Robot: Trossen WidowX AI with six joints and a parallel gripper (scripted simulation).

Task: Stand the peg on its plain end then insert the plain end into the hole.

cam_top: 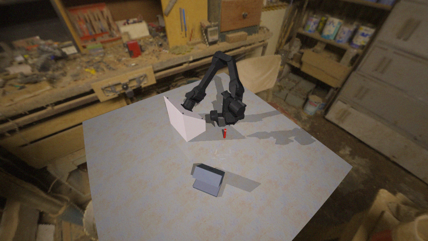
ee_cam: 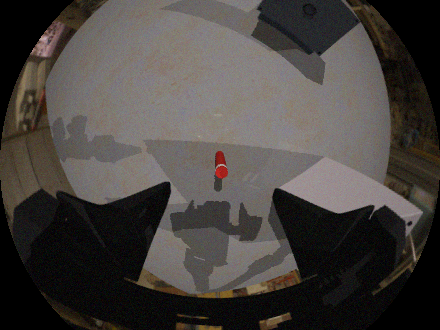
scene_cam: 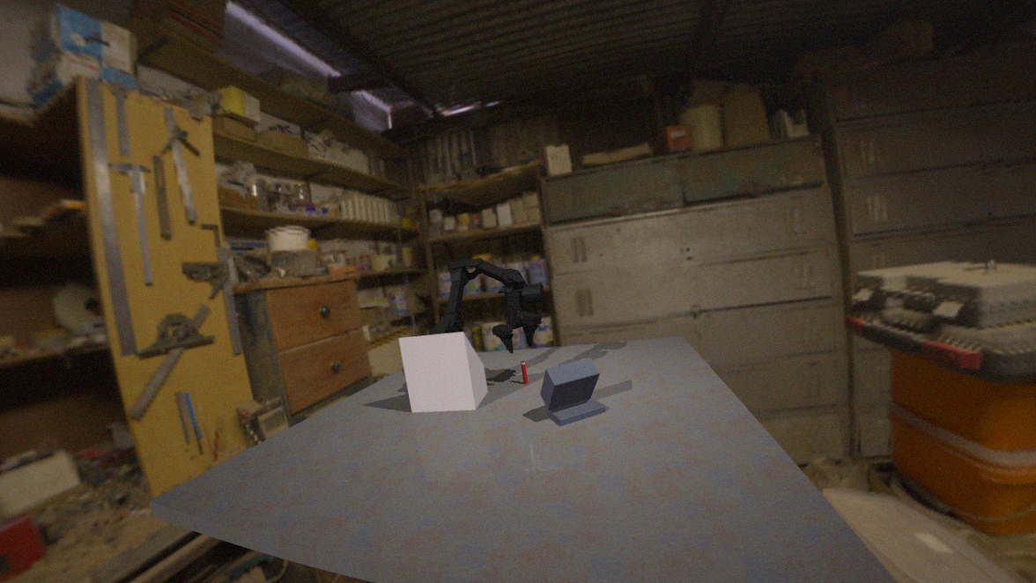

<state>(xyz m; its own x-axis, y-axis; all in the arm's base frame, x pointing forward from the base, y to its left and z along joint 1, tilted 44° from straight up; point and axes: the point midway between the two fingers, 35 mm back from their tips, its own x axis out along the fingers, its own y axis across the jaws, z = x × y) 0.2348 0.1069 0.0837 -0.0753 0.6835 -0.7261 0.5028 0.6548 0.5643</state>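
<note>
Now: gripper tip 6 cm above the red peg. The rest, counted from my gripper tip: grey sloped panel 19 cm ahead, 24 cm to the right, 5 cm below.
</note>
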